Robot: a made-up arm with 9 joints. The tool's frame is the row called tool.
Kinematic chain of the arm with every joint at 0, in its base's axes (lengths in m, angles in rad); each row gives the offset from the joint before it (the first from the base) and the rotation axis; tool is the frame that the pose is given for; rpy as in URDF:
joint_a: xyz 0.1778 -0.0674 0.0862 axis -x
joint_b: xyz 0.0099 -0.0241 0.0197 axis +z
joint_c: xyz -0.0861 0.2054 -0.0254 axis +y
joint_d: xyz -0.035 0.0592 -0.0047 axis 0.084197 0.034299 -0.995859
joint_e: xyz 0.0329 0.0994 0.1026 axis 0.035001 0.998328 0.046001
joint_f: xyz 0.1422 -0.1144 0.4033 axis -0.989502 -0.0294 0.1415
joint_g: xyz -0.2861 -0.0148 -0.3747 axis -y
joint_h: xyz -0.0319 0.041 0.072 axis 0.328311 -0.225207 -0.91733
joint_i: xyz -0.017 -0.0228 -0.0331 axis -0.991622 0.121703 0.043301
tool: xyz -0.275 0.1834 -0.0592 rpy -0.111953 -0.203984 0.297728
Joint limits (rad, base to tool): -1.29..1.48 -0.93..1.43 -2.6..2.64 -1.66..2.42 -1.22..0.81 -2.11..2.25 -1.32..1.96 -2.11..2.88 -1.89..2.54
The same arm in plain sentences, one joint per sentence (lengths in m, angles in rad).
The arm has nine revolute joints in a row. What follows holds with every joint at zero, and every direction is one of the base frame's. The first joint sits 0.1778 m along +x and 0.0674 m along -y and 0.0862 m along +z from the base frame's origin and rotates about -x, from -1.29 to 1.48 rad. The second joint sits 0.0099 m along +x and 0.0241 m along -y and 0.0197 m along +z from the first joint and rotates about +z, from -0.93 to 1.43 rad. The third joint sits 0.0861 m along -x and 0.2054 m along +y and 0.0254 m along -z from the second joint and rotates about +y, from -2.6 to 2.64 rad. The fourth joint sits 0.035 m along -x and 0.0592 m along +y and 0.0047 m along -z from the third joint and rotates about the direction (0.084197, 0.034299, -0.995859), from -1.66 to 2.42 rad. The fifth joint sits 0.0329 m along +x and 0.0994 m along +y and 0.1026 m along +z from the fourth joint and rotates about the direction (0.035001, 0.998328, 0.046001), from -1.22 to 0.81 rad. The sixth joint sits 0.1422 m along +x and 0.1144 m along -y and 0.4033 m along +z from the fifth joint and rotates about the direction (-0.989502, -0.0294, 0.1415), from -2.11 to 2.25 rad. The seventh joint sits 0.2861 m along -x and 0.0148 m along -y and 0.3747 m along -z from the sixth joint and rotates about -y, from -1.32 to 1.96 rad. The eighth joint sits 0.0319 m along -x and 0.041 m along +y and 0.072 m along +z from the seventh joint and rotates about the direction (0.328311, -0.225207, -0.91733), from -2.11 to 2.88 rad. The ninth joint sits 0.017 m along -x and 0.0228 m along -y and 0.0331 m along -z from the eighth joint and rotates about the direction (-0.991622, 0.121703, 0.043301), from -1.89 to 2.54 rad. The tool frame, which is the frame that the pose is given for, sits 0.275 m along -x and 0.1834 m along +y and 0.0592 m along -z from the ninth joint; its axes are the base frame's turned by roll -0.112, pitch -0.204 and yaw 0.2977 rad (as in URDF: about the fixed x, then y, then z).
